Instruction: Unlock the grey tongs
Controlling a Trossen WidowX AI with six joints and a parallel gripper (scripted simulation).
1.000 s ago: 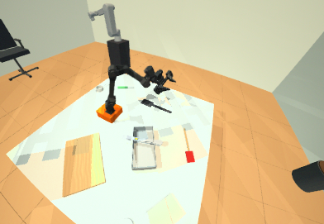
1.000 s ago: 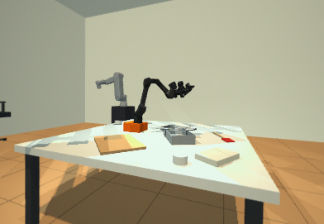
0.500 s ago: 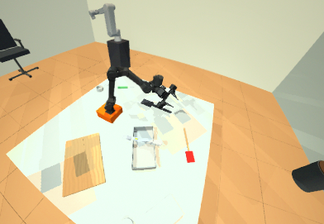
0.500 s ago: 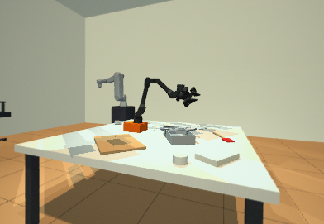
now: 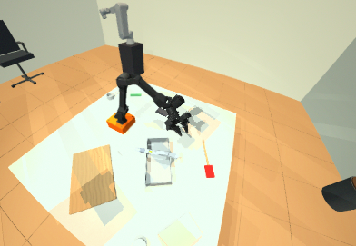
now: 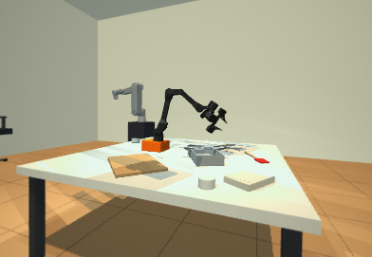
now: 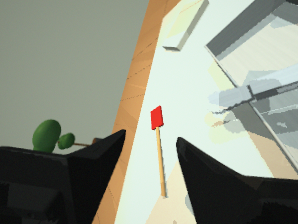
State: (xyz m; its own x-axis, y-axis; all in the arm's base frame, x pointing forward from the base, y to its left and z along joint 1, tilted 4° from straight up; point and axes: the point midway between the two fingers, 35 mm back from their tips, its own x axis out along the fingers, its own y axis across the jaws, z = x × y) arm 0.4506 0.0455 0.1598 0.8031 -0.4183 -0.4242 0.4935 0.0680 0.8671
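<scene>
Right now the yellow lock piece is 160 mm behind my gripper tip, 140 mm to the right of it and 130 mm below it. Also, from my gripper tip: grey roasting tin (90 mm behind, 150 mm to the right, 170 mm below); then black spatula (230 mm behind, 270 mm to the left, 190 mm below); then red spatula (200 mm ahead, 10 mm to the left, 190 mm below).
</scene>
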